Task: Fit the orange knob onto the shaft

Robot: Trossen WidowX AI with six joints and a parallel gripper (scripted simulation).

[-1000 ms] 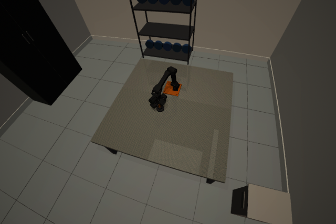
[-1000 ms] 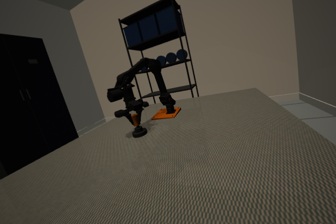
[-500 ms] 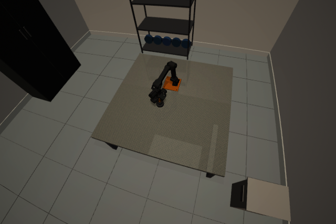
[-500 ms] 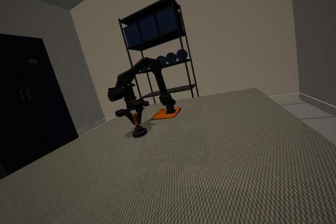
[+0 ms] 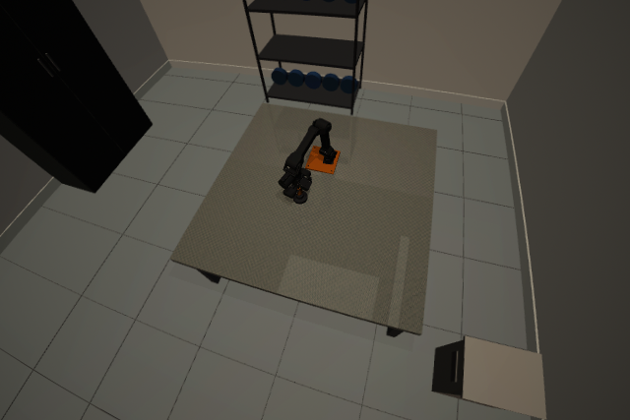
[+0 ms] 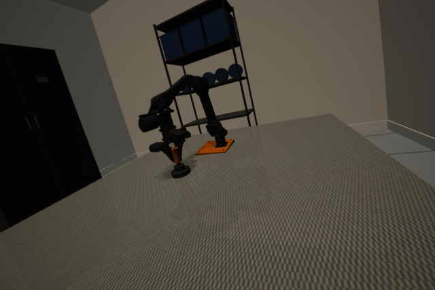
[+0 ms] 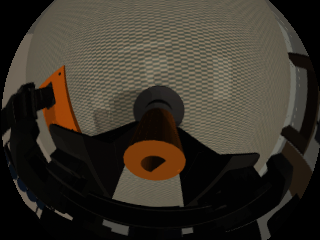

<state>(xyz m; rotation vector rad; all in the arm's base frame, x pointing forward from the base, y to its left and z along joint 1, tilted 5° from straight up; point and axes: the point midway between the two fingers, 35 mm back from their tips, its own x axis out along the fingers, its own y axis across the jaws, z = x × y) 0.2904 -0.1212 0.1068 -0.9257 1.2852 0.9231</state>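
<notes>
My gripper tip is 20 mm below the orange knob. From my gripper tip the other things lie so: pedestal (40 mm below).
</notes>
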